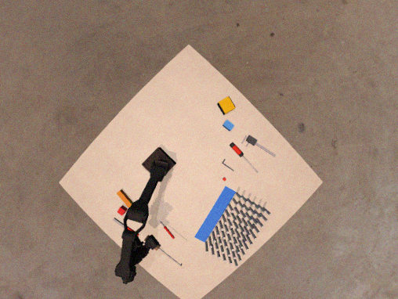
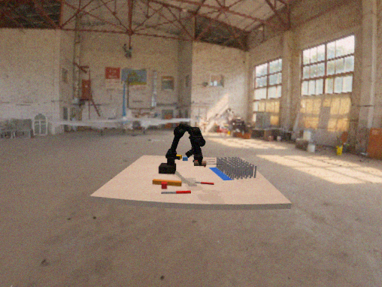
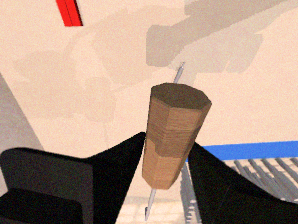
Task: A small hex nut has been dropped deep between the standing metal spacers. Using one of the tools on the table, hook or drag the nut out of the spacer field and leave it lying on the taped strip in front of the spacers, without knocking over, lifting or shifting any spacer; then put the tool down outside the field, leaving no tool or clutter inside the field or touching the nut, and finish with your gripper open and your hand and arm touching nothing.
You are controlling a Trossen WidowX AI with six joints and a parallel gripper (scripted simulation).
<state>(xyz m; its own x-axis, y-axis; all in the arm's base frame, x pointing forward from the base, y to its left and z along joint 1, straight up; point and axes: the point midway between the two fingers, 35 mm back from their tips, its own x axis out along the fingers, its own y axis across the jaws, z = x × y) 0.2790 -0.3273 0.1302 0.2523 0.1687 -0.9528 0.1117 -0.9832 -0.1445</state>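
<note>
Now: the blue taped strip 17 cm ahead of my gripper tip, 33 cm to the left of it and 17 cm below it. Also, from my gripper tip: red cube 3 cm ahead, 53 cm to the left, 16 cm below; then red block 25 cm behind, 10 cm to the right, 15 cm below; then orange bar 25 cm behind, 3 cm to the right, 15 cm below.
</note>
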